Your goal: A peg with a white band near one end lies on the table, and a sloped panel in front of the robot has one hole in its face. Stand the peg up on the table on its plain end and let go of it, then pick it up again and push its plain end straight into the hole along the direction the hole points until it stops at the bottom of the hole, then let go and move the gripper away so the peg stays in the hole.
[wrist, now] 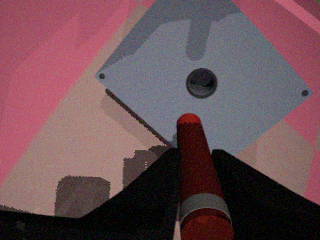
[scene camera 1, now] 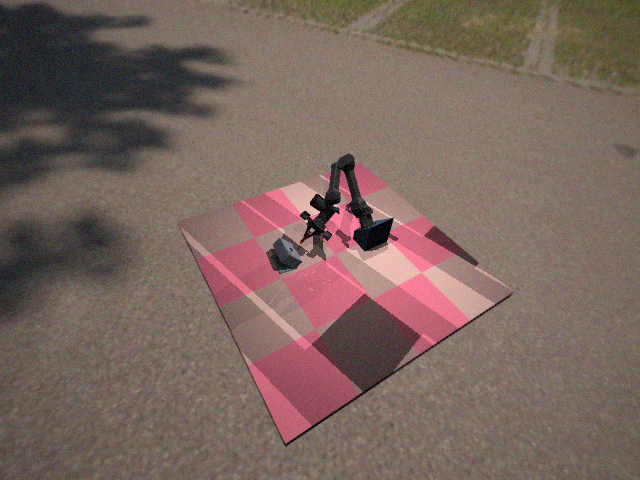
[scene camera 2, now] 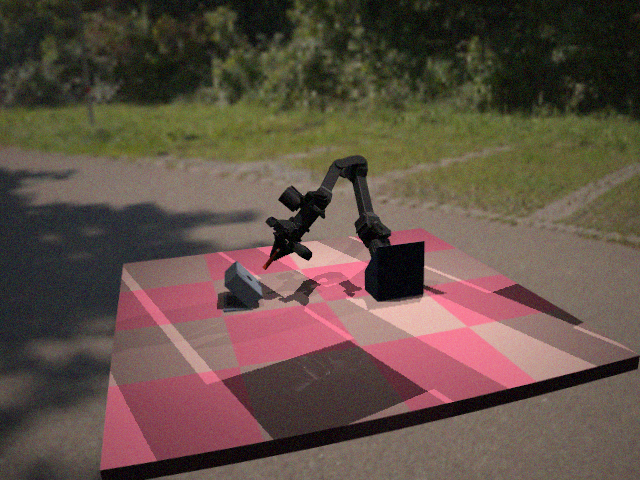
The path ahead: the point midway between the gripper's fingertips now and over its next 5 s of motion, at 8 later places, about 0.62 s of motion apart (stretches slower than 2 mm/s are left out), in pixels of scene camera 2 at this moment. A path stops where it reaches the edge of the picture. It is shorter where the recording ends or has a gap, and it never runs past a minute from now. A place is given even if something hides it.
My gripper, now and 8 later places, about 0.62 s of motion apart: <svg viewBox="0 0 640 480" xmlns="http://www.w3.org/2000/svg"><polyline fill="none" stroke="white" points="271,258 267,260 264,261 262,266 260,268 259,267 258,269 257,270 256,271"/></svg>
